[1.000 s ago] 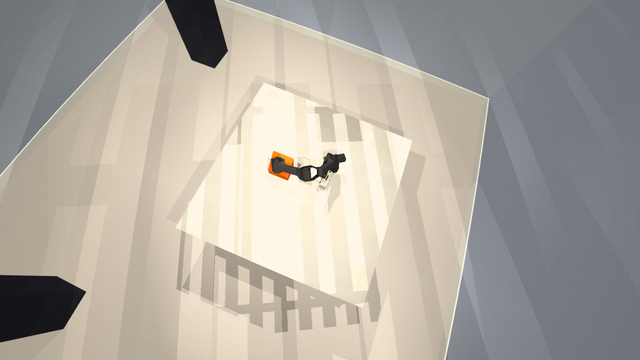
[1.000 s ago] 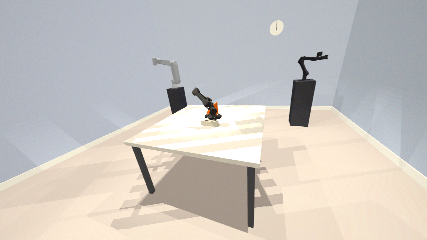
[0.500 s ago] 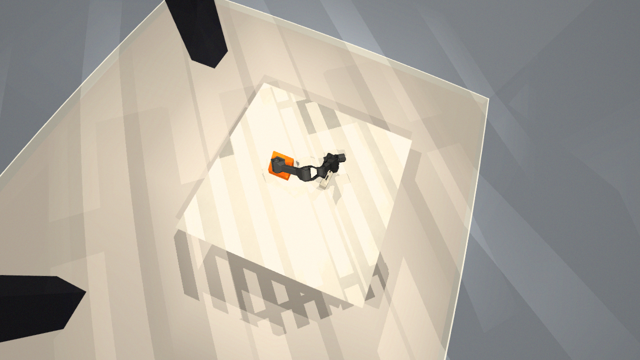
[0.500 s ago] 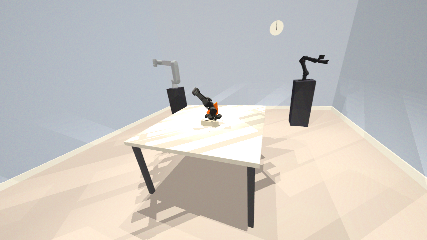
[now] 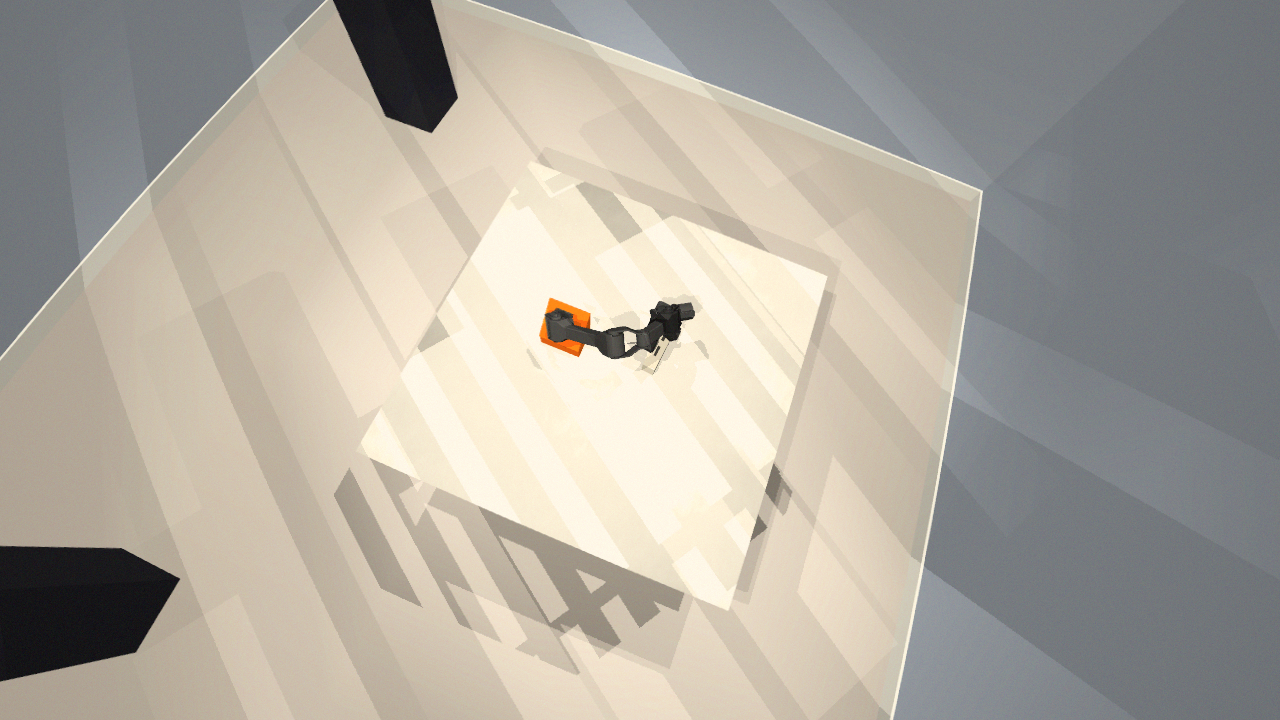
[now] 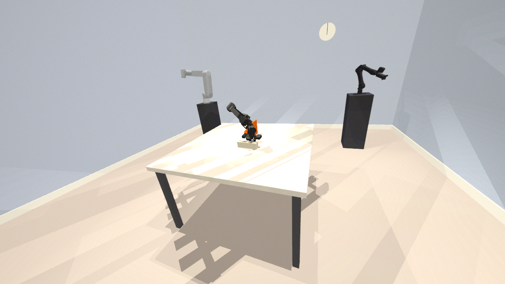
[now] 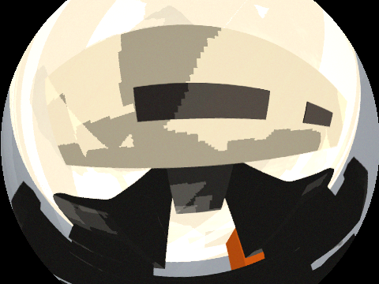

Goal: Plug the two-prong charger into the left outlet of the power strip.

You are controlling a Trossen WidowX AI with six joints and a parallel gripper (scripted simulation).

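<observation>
Right now my gripper tip is 2 cm short of the black two-prong charger and 1 cm below it.
</observation>
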